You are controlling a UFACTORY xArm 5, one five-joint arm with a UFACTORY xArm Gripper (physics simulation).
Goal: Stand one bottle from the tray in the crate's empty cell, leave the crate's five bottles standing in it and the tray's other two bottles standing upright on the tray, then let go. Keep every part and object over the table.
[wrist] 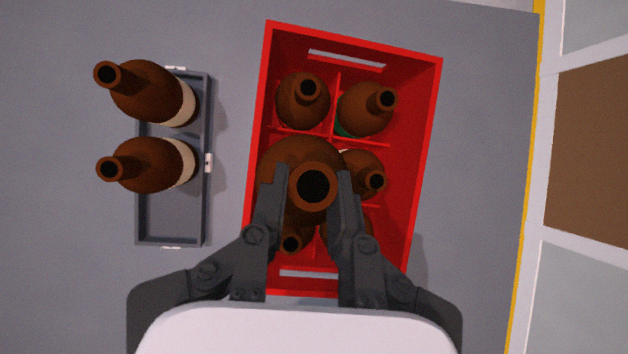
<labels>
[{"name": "my gripper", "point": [309, 182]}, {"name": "brown bottle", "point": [312, 186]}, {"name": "brown bottle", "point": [365, 109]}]
</labels>
